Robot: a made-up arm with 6 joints. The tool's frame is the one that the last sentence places.
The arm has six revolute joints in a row. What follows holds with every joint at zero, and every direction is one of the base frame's.
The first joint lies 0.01 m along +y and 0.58 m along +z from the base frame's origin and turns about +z.
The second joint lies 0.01 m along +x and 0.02 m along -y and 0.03 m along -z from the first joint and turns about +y.
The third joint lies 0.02 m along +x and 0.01 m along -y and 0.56 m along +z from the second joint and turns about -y.
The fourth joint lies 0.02 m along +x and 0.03 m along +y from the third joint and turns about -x.
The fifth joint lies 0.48 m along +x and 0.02 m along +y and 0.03 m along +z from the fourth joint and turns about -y.
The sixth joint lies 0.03 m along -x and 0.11 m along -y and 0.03 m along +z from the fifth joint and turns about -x.
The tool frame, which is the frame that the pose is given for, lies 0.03 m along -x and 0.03 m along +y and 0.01 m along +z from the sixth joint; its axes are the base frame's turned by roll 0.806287, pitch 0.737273 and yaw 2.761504 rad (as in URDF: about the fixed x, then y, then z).
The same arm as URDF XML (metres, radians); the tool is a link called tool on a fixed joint. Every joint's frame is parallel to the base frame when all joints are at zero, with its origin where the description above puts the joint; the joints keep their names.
<robot name="arm">
<joint name="tool_joint" type="fixed"><parent link="link6"/><child link="tool"/><origin xyz="-0.03 0.03 0.01" rpy="0.8063 0.7373 2.7615"/></joint>
<joint name="joint 6" type="continuous"><parent link="link5"/><child link="link6"/><origin xyz="-0.03 -0.11 0.03" rpy="0 0 0"/><axis xyz="-1 0 0"/></joint>
<joint name="joint 5" type="continuous"><parent link="link4"/><child link="link5"/><origin xyz="0.48 0.02 0.03" rpy="0 0 0"/><axis xyz="0 -1 0"/></joint>
<joint name="joint 4" type="continuous"><parent link="link3"/><child link="link4"/><origin xyz="0.02 0.03 0" rpy="0 0 0"/><axis xyz="-1 0 0"/></joint>
<joint name="joint 3" type="continuous"><parent link="link2"/><child link="link3"/><origin xyz="0.02 -0.01 0.56" rpy="0 0 0"/><axis xyz="0 -1 0"/></joint>
<joint name="joint 2" type="continuous"><parent link="link1"/><child link="link2"/><origin xyz="0.01 -0.02 -0.03" rpy="0 0 0"/><axis xyz="0 1 0"/></joint>
<joint name="joint 1" type="continuous"><parent link="base"/><child link="link1"/><origin xyz="0 0.01 0.58" rpy="0 0 0"/><axis xyz="0 0 1"/></joint>
<link name="base"/>
<link name="link1"/>
<link name="link2"/>
<link name="link3"/>
<link name="link4"/>
<link name="link5"/>
<link name="link6"/>
<link name="tool"/>
</robot>

